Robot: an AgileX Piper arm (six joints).
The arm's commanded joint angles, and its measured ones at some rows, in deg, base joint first. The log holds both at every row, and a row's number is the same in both.
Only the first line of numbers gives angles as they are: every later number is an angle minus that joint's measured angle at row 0.
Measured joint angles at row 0:
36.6, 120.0, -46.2, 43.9, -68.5, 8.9
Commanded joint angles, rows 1 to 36:
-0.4, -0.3, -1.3, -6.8, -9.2, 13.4
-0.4, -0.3, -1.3, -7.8, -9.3, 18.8
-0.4, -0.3, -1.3, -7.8, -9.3, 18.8
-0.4, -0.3, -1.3, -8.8, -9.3, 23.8
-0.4, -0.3, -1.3, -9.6, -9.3, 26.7
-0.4, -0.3, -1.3, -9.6, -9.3, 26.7
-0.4, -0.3, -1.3, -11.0, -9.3, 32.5
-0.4, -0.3, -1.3, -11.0, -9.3, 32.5
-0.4, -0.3, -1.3, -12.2, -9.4, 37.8
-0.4, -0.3, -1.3, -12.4, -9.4, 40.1
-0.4, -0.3, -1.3, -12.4, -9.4, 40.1
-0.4, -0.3, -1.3, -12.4, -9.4, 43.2
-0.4, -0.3, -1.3, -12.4, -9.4, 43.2
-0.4, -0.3, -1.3, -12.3, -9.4, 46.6
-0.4, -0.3, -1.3, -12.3, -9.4, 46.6
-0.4, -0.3, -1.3, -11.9, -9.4, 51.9
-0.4, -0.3, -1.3, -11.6, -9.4, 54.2
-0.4, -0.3, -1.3, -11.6, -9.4, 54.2
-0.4, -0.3, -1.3, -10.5, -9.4, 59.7
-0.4, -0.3, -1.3, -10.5, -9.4, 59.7
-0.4, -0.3, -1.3, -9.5, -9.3, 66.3
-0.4, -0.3, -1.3, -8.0, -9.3, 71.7
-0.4, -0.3, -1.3, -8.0, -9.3, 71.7
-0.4, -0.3, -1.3, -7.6, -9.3, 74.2
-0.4, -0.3, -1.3, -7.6, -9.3, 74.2
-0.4, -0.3, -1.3, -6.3, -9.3, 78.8
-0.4, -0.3, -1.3, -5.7, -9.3, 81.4
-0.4, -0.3, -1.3, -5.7, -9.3, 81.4
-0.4, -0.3, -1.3, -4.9, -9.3, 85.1
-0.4, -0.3, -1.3, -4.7, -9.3, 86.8
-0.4, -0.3, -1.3, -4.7, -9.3, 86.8
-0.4, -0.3, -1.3, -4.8, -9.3, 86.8
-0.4, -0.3, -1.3, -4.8, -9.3, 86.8
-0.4, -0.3, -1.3, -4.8, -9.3, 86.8
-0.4, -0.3, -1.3, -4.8, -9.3, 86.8
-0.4, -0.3, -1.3, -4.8, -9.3, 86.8
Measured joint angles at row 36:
-0.4, 0.1, 0.8, -1.6, -1.6, 86.0
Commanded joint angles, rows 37 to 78:
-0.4, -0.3, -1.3, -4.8, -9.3, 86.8
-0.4, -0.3, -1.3, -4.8, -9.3, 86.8
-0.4, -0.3, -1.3, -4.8, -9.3, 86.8
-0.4, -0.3, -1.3, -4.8, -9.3, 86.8
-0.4, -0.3, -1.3, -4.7, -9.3, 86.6
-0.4, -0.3, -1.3, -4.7, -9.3, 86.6
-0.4, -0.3, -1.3, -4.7, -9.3, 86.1
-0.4, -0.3, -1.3, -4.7, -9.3, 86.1
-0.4, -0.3, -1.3, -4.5, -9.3, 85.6
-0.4, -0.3, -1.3, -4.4, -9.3, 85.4
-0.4, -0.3, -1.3, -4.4, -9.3, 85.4
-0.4, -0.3, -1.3, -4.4, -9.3, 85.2
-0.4, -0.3, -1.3, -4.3, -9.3, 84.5
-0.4, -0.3, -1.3, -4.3, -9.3, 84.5
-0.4, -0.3, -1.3, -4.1, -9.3, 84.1
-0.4, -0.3, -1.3, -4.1, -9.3, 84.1
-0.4, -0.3, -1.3, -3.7, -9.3, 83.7
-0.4, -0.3, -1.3, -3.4, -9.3, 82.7
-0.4, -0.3, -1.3, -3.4, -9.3, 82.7
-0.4, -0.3, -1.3, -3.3, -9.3, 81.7
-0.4, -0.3, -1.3, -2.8, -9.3, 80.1
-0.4, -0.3, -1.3, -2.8, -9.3, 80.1
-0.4, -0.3, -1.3, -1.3, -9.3, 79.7
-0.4, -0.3, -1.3, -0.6, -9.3, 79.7
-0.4, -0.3, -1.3, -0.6, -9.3, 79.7
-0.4, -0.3, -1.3, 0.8, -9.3, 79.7
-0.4, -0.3, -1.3, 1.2, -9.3, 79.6
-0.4, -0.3, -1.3, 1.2, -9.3, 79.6
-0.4, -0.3, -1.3, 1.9, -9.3, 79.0
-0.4, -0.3, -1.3, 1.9, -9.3, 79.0
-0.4, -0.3, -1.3, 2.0, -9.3, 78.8
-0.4, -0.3, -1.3, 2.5, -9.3, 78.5
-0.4, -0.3, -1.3, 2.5, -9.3, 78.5
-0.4, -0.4, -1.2, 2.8, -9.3, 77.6
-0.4, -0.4, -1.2, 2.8, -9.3, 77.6
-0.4, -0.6, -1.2, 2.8, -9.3, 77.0
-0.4, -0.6, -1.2, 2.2, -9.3, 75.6
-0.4, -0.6, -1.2, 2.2, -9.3, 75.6
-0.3, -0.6, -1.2, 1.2, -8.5, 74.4
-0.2, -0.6, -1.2, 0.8, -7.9, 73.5
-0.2, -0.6, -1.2, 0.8, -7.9, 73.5
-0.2, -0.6, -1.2, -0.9, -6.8, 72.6
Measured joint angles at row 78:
0.3, 0.1, 0.1, 2.5, 0.0, 75.4
